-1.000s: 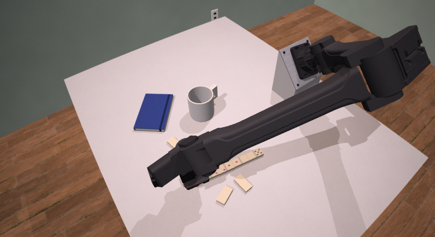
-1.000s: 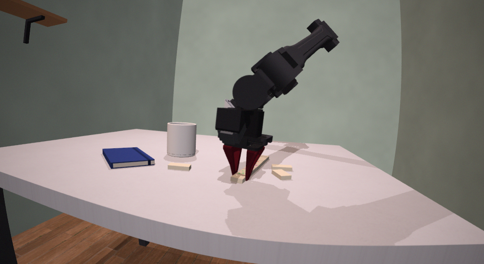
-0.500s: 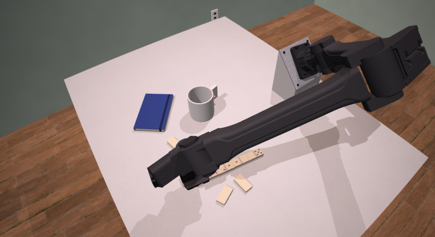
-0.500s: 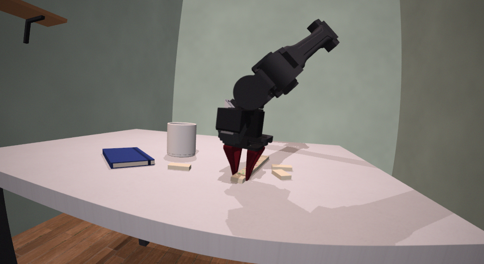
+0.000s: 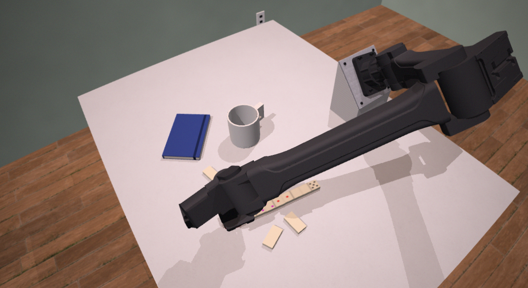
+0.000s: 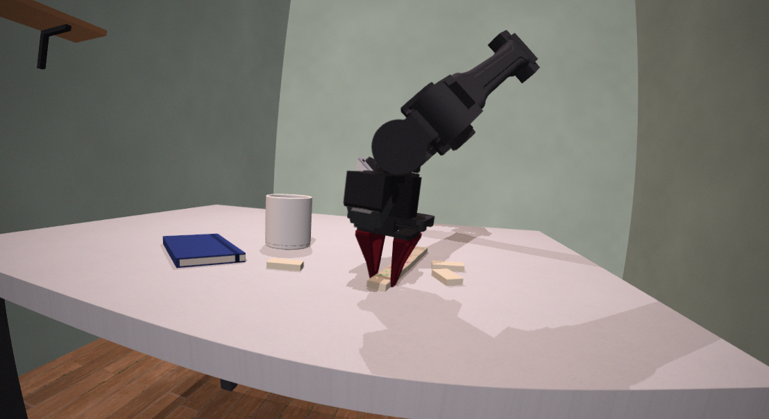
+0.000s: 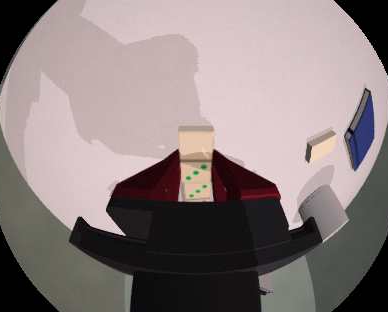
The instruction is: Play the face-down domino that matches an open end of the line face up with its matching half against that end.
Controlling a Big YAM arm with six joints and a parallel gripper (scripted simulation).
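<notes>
The domino lies right at my hand. The rest, counted from my hand: white mug (23 cm to the right, 16 cm behind, 3 cm above); then blue notebook (33 cm to the right, 1 cm behind).
</notes>
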